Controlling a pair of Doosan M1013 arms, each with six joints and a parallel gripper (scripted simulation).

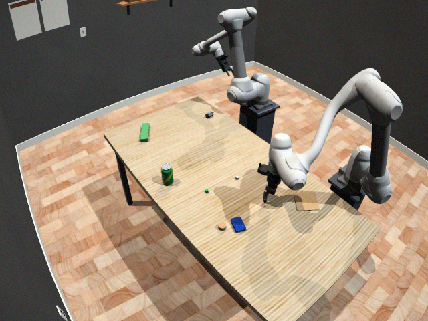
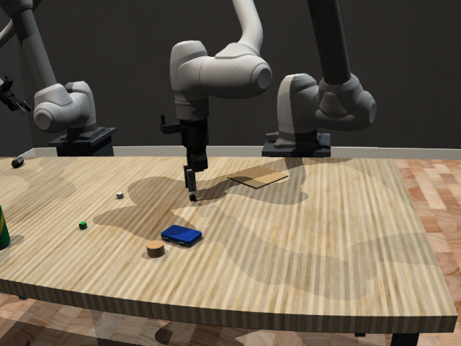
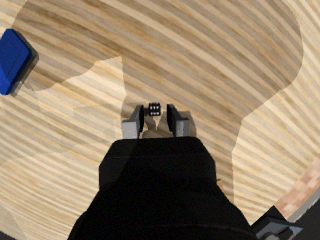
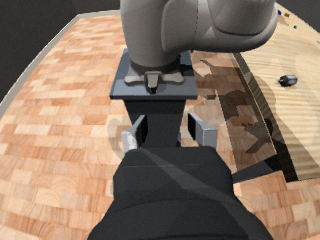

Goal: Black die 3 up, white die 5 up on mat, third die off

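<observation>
Right now the black die is 4 cm below my left hand. Round my left hand: blue case 22 cm ahead, 7 cm to the left, 4 cm below; then tan mat 21 cm behind, 13 cm to the left, 5 cm below; then white die 4 cm ahead, 23 cm to the right, 4 cm below.
</observation>
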